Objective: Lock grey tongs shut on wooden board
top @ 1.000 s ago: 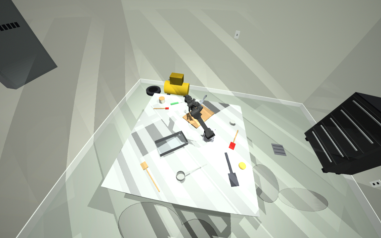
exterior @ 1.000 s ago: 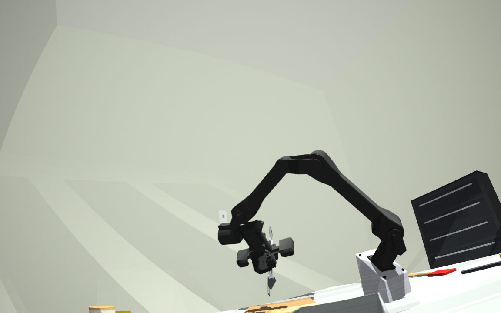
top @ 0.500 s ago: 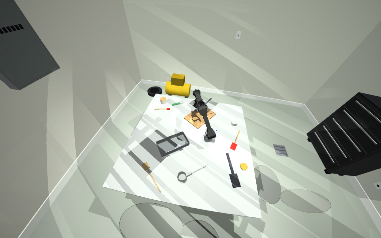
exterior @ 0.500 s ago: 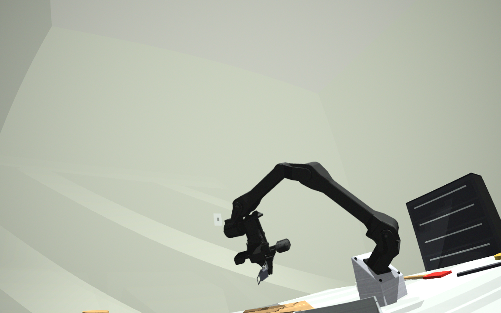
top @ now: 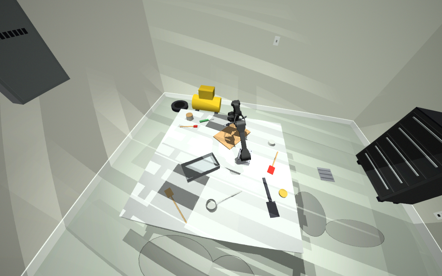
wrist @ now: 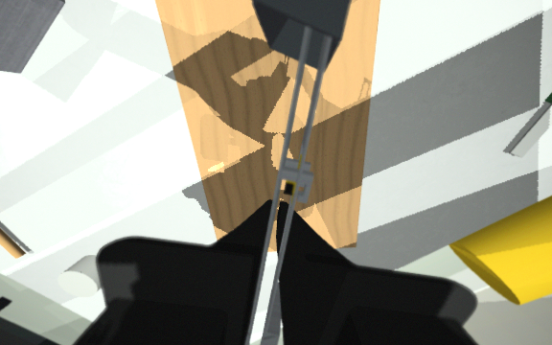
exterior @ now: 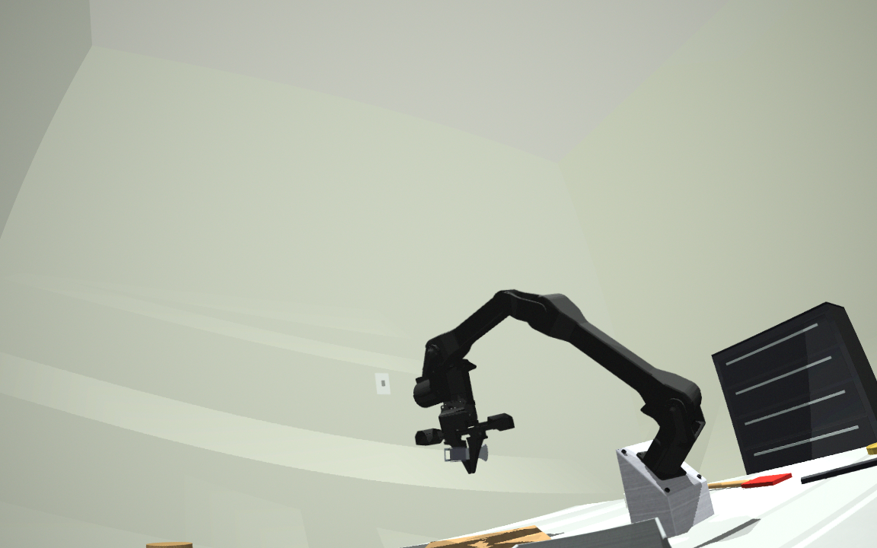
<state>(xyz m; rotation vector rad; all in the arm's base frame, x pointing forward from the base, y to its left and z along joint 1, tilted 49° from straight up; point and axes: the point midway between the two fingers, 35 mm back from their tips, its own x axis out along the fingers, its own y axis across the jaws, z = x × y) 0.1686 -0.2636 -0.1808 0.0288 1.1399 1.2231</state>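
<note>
Right now the wooden board is 15 cm below my gripper tip. Also, from my gripper tip: grey roasting tin: 49 cm to the left, 20 cm ahead, 13 cm below; then red spatula: 45 cm behind, 27 cm to the left, 15 cm below; then black spatula: 60 cm to the left, 42 cm behind, 15 cm below.
</note>
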